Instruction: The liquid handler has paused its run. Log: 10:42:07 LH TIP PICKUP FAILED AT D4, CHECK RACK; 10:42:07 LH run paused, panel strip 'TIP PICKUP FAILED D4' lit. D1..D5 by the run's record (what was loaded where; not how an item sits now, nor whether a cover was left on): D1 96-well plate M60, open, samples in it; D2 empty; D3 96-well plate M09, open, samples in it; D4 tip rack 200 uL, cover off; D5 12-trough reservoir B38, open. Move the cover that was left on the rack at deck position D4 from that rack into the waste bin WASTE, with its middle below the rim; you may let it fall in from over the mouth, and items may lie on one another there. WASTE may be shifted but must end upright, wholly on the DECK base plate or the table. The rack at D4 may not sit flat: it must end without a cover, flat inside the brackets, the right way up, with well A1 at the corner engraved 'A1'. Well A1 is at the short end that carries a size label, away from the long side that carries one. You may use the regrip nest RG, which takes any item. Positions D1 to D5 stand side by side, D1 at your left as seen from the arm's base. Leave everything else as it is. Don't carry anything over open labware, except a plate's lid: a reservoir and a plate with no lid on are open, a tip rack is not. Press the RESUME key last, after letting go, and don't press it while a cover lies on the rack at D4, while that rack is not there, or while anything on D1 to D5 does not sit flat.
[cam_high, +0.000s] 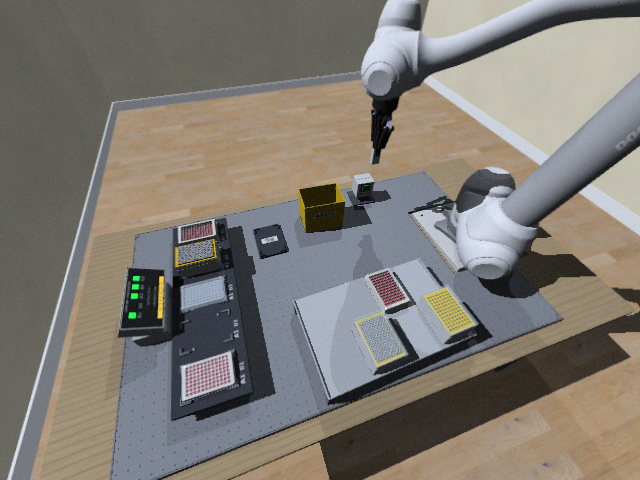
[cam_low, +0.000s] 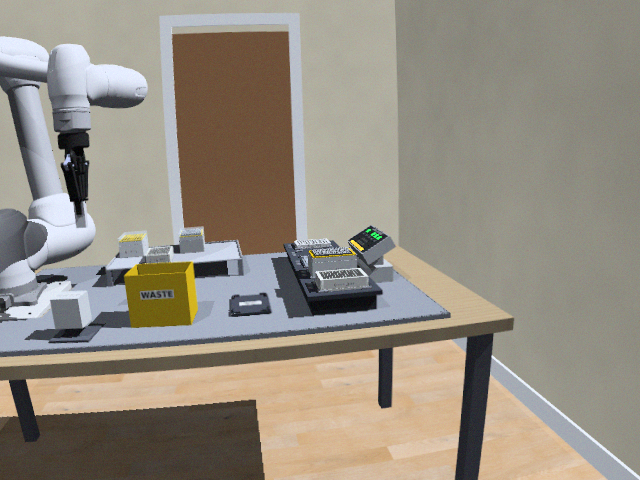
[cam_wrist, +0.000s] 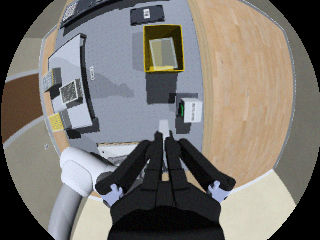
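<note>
The resume key box lies 22 cm below my hand, 7 cm to the right of it and 3 cm behind it. Round my hand: yellow waste bin 24 cm below, 18 cm ahead, 5 cm to the right; then black nest 41 cm ahead, 28 cm below, 5 cm to the right; then raised shelf 43 cm to the left, 25 cm ahead, 22 cm below.
</note>
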